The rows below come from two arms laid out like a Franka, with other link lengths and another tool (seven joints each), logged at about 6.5 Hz.
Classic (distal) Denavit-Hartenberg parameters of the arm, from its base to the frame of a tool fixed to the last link. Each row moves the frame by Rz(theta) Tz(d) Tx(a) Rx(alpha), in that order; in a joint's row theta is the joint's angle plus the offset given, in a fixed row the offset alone. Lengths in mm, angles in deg.
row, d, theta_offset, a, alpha
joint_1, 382.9, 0, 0, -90
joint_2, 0, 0, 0, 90
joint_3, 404.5, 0, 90.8, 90
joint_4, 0, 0, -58.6, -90
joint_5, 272.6, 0, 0, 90
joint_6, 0, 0, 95, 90
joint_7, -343.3, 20.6, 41, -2.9
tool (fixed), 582.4, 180, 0, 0
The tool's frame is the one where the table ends.
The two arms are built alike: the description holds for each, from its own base.
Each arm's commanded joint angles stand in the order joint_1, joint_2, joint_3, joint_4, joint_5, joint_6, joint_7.
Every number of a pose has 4 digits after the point.
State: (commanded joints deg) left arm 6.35 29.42 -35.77 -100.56 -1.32 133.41 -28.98; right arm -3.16 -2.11 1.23 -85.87 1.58 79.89 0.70
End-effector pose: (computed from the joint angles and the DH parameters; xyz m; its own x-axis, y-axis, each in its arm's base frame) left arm 0.6032 -0.3158 0.3955 -0.9645 0.2494 -0.0871 0.2638 0.8914 -0.3685; right arm 0.4453 -0.0501 0.6312 -0.9180 0.3898 0.0725 0.3870 0.9207 -0.0502
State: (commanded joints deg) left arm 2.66 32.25 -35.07 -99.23 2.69 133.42 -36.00; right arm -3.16 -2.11 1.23 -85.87 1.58 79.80 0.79
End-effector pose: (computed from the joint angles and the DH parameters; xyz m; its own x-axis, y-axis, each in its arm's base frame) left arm 0.5999 -0.3407 0.3704 -0.9738 0.2227 -0.0471 0.2252 0.9126 -0.3413; right arm 0.4448 -0.0501 0.6311 -0.9173 0.3912 0.0740 0.3883 0.9201 -0.0508
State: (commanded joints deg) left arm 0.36 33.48 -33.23 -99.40 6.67 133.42 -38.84; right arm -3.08 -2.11 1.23 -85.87 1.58 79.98 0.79
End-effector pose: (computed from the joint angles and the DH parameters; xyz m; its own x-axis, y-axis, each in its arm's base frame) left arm 0.5976 -0.3420 0.3477 -0.9723 0.2315 -0.0328 0.2311 0.9304 -0.2844; right arm 0.4457 -0.0495 0.6314 -0.9181 0.3900 0.0710 0.3873 0.9206 -0.0497
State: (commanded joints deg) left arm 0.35 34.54 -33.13 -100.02 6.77 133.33 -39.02; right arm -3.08 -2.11 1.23 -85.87 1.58 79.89 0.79
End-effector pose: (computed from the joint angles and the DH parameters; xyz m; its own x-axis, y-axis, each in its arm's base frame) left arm 0.5930 -0.3402 0.3318 -0.9727 0.2320 -0.0031 0.2233 0.9325 -0.2837; right arm 0.4453 -0.0495 0.6312 -0.9180 0.3900 0.0725 0.3871 0.9206 -0.0503
